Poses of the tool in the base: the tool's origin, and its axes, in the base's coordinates. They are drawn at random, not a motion.
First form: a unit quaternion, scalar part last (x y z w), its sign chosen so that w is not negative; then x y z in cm.
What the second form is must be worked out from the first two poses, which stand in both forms.
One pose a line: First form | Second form
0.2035, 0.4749, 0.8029, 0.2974, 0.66, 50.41, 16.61 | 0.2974, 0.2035, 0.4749, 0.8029, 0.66, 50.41, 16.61
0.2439, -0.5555, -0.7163, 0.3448, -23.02, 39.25, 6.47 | 0.3448, 0.2439, -0.5555, -0.7163, -23.02, 39.25, 6.47
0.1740, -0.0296, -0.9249, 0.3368, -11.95, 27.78, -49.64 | 0.3368, 0.1740, -0.0296, -0.9249, -11.95, 27.78, -49.64
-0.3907, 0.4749, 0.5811, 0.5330, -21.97, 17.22, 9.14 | 0.5330, -0.3907, 0.4749, 0.5811, -21.97, 17.22, 9.14
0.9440, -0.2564, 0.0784, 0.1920, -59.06, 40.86, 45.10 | 0.1920, 0.9440, -0.2564, 0.0784, -59.06, 40.86, 45.10
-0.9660, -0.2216, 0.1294, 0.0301, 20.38, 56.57, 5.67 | 0.0301, -0.9660, -0.2216, 0.1294, 20.38, 56.57, 5.67
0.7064, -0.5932, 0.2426, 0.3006, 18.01, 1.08, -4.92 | 0.3006, 0.7064, -0.5932, 0.2426, 18.01, 1.08, -4.92
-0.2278, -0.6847, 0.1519, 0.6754, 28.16, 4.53, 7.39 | 0.6754, -0.2278, -0.6847, 0.1519, 28.16, 4.53, 7.39
